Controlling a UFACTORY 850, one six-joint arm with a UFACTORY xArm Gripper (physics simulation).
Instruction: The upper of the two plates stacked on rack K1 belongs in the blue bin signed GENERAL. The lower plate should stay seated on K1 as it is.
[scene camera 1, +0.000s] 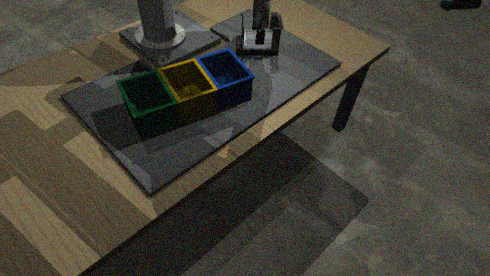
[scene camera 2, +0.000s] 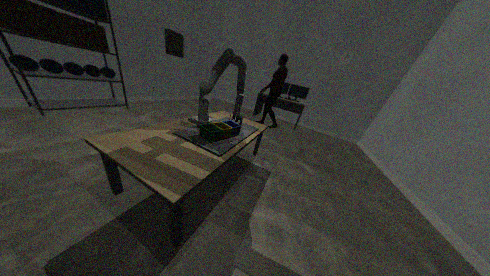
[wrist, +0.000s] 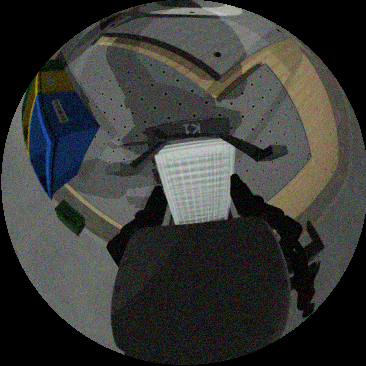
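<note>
A clear well plate (wrist: 197, 175) (scene camera 1: 251, 41) sits on rack K1 (wrist: 210, 127) (scene camera 1: 276, 45), with its gridded top towards the wrist camera. The seam between the upper and lower plates cannot be made out. My gripper (wrist: 196, 188) (scene camera 1: 260, 36) is open, with its dark fingers on either side of the plate stack and nothing gripped. The blue bin (scene camera 1: 226, 70) (wrist: 65, 137) (scene camera 2: 233, 123) stands to the left of the rack in the wrist view. Its sign is too blurred to read now. The plates are too small to make out in scene camera 2.
A yellow bin (scene camera 1: 189, 80) (wrist: 54, 82) and a green bin (scene camera 1: 147, 94) adjoin the blue bin in a row. They stand on a dark perforated board (scene camera 1: 150, 175) on the wooden table (scene camera 1: 362, 45). The arm's base (scene camera 1: 159, 36) stands behind the bins. A person (scene camera 2: 276, 87) is beyond the table.
</note>
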